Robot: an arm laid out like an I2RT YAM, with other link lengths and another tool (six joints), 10 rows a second.
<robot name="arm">
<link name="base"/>
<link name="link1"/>
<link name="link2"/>
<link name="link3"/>
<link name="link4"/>
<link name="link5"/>
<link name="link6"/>
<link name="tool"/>
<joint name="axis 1" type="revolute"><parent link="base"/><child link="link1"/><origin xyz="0.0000 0.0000 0.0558"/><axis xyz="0 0 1"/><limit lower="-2.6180" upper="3.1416"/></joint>
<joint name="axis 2" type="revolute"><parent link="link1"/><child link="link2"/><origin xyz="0.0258 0.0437 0.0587"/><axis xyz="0 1 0"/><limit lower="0.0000" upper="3.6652"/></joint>
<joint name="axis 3" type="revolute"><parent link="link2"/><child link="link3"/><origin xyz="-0.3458 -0.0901 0.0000"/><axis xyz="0 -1 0"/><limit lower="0.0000" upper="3.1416"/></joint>
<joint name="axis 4" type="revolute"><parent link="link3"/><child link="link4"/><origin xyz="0.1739 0.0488 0.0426"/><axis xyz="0 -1 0"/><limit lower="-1.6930" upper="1.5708"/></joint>
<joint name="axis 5" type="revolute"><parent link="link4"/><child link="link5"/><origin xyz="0.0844 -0.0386 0.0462"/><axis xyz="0 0 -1"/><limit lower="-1.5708" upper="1.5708"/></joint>
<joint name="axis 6" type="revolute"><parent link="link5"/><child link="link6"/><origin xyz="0.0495 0.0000 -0.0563"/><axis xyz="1 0 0"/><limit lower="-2.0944" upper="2.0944"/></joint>
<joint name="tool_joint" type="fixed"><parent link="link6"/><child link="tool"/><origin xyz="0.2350 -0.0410 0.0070" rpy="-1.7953 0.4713 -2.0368"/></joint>
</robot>
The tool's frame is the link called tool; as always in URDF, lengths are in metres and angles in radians.
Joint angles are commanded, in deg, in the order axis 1, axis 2, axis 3, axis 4, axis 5, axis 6. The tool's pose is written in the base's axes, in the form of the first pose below.
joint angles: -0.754, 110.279, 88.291, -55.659, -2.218, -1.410
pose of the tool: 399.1 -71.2 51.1 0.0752 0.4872 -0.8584 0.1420
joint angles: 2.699, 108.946, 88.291, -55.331, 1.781, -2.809
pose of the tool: 407.3 -66.5 63.3 0.0750 0.5109 -0.8366 0.1830
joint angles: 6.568, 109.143, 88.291, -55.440, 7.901, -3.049
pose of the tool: 412.0 -68.8 68.5 0.0963 0.5251 -0.8140 0.2290
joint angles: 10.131, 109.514, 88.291, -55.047, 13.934, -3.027
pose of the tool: 420.3 -71.3 76.2 0.1122 0.5326 -0.7923 0.2755
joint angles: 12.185, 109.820, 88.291, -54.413, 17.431, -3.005
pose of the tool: 427.7 -71.5 82.0 0.1176 0.5351 -0.7795 0.3037
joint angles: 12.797, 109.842, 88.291, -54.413, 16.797, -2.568
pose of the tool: 427.8 -64.2 80.5 0.1137 0.5384 -0.7797 0.2989
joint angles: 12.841, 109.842, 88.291, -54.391, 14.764, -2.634
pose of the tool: 427.0 -54.5 76.5 0.1060 0.5454 -0.7813 0.2844
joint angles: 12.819, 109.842, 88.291, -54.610, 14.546, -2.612
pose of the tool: 425.5 -53.9 75.8 0.1070 0.5462 -0.7814 0.2821
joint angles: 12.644, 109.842, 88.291, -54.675, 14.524, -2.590
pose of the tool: 425.0 -55.2 75.7 0.1078 0.5451 -0.7823 0.2815
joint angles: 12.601, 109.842, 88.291, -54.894, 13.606, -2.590
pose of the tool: 423.1 -51.6 73.7 0.1063 0.5481 -0.7831 0.2741
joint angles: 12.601, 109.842, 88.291, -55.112, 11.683, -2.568
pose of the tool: 420.7 -42.9 70.0 0.1009 0.5540 -0.7846 0.2594
